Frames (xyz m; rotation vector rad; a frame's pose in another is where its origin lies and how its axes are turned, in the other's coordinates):
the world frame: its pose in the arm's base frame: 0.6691 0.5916 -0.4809 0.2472 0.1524 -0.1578
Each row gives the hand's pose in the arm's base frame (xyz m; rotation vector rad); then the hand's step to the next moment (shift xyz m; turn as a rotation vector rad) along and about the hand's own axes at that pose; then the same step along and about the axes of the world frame.
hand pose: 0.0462 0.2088 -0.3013 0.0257 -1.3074 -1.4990
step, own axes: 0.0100 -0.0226 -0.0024 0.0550 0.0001 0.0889
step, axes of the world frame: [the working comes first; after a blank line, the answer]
step, axes of the arm's base frame: -0.0179 -0.0132 -0.0111 -0.0769 0.0224 0.0672

-0.0138 -0.0183 -0.0096 -0.0894 0.0236 0.0487
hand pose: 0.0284 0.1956 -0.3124 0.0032 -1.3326 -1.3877
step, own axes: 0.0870 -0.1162 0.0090 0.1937 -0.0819 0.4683
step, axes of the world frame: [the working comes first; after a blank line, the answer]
step, axes of the arm's base frame: -0.1144 -0.0878 -0.0187 -0.4274 0.1582 0.2363

-0.0966 -0.1083 -0.0105 -0.4787 0.1318 0.1305
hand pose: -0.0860 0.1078 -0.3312 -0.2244 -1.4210 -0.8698
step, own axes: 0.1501 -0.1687 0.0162 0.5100 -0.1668 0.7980
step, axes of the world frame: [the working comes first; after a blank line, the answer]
step, axes of the arm's base frame: -0.1338 -0.1636 0.0811 -0.7620 0.1810 0.5580

-0.1220 -0.1611 0.1020 -0.8628 0.1698 0.3893
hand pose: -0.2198 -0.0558 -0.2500 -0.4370 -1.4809 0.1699
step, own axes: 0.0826 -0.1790 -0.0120 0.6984 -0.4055 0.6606
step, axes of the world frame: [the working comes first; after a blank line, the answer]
step, axes of the arm's base frame: -0.0079 -0.1343 0.1446 -0.6457 0.0094 0.8195

-0.0139 -0.0966 0.1717 -0.7700 0.0860 0.6987
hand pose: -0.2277 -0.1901 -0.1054 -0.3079 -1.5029 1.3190
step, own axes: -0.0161 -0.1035 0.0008 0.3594 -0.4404 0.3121
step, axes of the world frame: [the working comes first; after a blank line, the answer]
step, axes of the arm's base frame: 0.0497 -0.0493 0.0779 -0.2115 -0.0621 0.6099

0.0421 -0.0206 0.0937 -0.3010 0.0446 0.5727
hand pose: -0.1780 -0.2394 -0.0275 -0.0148 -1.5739 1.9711
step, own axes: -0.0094 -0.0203 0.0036 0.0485 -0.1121 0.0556
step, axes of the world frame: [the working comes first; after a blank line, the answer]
step, axes of the arm's base frame: 0.0154 -0.0053 0.0158 -0.0100 -0.0146 0.1330

0.0131 0.0012 0.0185 -0.0302 0.0150 0.1299
